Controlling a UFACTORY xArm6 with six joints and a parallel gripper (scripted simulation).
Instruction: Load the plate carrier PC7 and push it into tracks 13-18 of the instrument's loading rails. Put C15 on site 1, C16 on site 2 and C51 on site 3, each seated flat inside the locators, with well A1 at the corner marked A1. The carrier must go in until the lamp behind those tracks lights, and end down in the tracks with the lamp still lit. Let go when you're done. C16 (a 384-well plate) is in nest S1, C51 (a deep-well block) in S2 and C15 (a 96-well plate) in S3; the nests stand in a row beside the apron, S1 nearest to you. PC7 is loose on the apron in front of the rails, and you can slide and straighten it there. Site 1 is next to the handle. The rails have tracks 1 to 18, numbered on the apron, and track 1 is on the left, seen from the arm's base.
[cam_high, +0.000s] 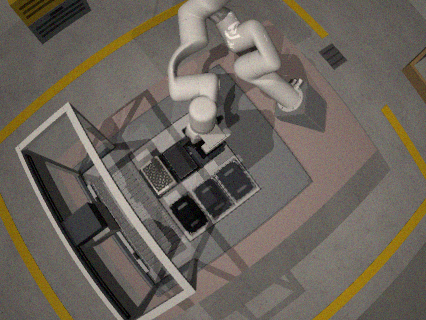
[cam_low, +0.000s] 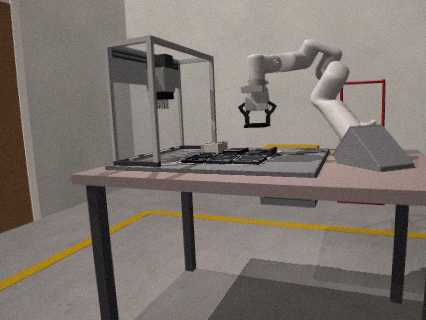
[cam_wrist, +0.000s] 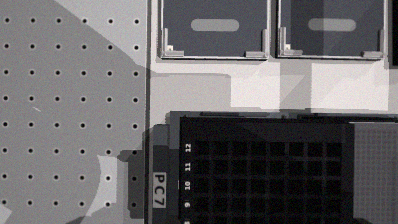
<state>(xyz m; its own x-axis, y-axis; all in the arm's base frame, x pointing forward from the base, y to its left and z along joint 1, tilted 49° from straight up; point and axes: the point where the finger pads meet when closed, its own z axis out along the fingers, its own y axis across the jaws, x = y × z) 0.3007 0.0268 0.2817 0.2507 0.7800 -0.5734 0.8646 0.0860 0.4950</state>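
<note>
Right now the plate carrier PC7 is 9 cm ahead of my hand, 3 cm to the right of it and 12 cm below it. The rest, counted from my hand: black 96-well plate (1 cm below); then pale well plate (20 cm ahead, 6 cm to the right, 11 cm below); then A1 mark (8 cm ahead, 11 cm to the left, 13 cm below).
</note>
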